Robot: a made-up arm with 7 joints. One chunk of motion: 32 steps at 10 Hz.
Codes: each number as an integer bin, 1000 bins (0 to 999) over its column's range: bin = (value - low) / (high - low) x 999, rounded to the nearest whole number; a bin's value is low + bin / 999 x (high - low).
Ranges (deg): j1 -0.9..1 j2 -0.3..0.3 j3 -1.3..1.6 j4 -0.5..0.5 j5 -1..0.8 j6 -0.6..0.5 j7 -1..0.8
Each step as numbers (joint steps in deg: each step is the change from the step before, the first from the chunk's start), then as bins.
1 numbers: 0.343 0.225 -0.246 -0.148 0.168 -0.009 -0.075
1 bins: 654 874 363 352 648 537 513
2 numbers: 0.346 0.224 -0.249 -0.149 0.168 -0.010 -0.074
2 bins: 655 872 362 351 648 536 514
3 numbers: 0.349 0.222 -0.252 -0.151 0.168 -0.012 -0.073
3 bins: 657 869 361 349 648 534 514
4 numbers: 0.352 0.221 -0.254 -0.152 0.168 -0.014 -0.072
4 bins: 658 867 360 348 648 532 515
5 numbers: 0.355 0.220 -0.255 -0.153 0.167 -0.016 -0.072
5 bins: 660 866 360 347 648 530 515
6 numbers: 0.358 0.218 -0.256 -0.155 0.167 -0.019 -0.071
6 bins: 661 862 360 345 648 528 516
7 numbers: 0.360 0.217 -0.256 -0.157 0.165 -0.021 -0.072
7 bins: 662 861 360 343 647 526 515
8 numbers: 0.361 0.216 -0.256 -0.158 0.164 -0.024 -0.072
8 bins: 663 859 360 342 646 523 515
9 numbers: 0.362 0.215 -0.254 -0.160 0.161 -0.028 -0.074
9 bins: 664 857 360 340 644 519 514
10 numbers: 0.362 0.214 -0.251 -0.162 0.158 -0.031 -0.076
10 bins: 664 856 361 338 643 517 513
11 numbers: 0.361 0.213 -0.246 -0.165 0.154 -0.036 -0.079
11 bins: 663 854 363 335 640 512 511
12 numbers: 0.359 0.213 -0.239 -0.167 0.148 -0.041 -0.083
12 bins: 662 854 365 333 637 508 509
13 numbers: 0.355 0.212 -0.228 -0.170 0.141 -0.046 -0.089
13 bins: 660 852 369 330 633 503 506
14 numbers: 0.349 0.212 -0.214 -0.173 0.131 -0.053 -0.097
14 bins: 657 852 374 327 628 497 501
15 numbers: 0.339 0.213 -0.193 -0.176 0.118 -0.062 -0.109
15 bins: 651 854 381 324 620 489 495
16 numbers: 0.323 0.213 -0.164 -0.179 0.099 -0.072 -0.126
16 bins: 643 854 391 321 610 480 485
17 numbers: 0.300 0.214 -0.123 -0.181 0.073 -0.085 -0.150
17 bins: 631 856 405 319 596 468 472
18 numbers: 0.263 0.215 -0.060 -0.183 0.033 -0.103 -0.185
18 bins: 611 857 427 317 573 451 452
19 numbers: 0.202 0.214 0.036 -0.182 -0.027 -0.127 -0.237
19 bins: 579 856 460 318 540 430 423
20 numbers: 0.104 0.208 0.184 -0.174 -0.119 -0.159 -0.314
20 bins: 528 846 511 326 489 401 381
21 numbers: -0.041 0.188 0.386 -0.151 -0.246 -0.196 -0.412
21 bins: 452 813 581 349 418 367 326
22 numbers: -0.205 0.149 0.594 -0.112 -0.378 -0.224 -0.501
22 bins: 365 748 652 388 345 341 277
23 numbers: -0.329 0.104 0.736 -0.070 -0.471 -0.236 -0.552
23 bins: 300 673 701 430 294 331 249
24 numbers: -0.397 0.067 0.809 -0.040 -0.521 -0.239 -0.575
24 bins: 264 611 727 460 266 328 236
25 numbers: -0.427 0.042 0.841 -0.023 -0.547 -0.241 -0.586
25 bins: 249 569 738 477 251 326 230
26 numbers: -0.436 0.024 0.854 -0.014 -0.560 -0.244 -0.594
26 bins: 244 539 742 486 244 323 225
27 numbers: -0.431 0.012 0.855 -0.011 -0.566 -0.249 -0.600
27 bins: 247 519 742 489 241 319 222
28 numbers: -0.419 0.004 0.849 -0.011 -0.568 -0.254 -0.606
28 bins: 253 506 740 489 240 314 219
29 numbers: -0.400 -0.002 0.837 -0.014 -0.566 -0.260 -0.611
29 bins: 263 496 736 486 241 309 216
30 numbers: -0.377 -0.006 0.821 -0.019 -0.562 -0.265 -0.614
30 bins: 275 490 731 481 243 304 214
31 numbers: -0.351 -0.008 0.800 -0.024 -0.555 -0.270 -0.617
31 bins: 289 486 723 476 247 300 213
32 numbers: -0.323 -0.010 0.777 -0.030 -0.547 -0.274 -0.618
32 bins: 303 483 715 470 251 296 212
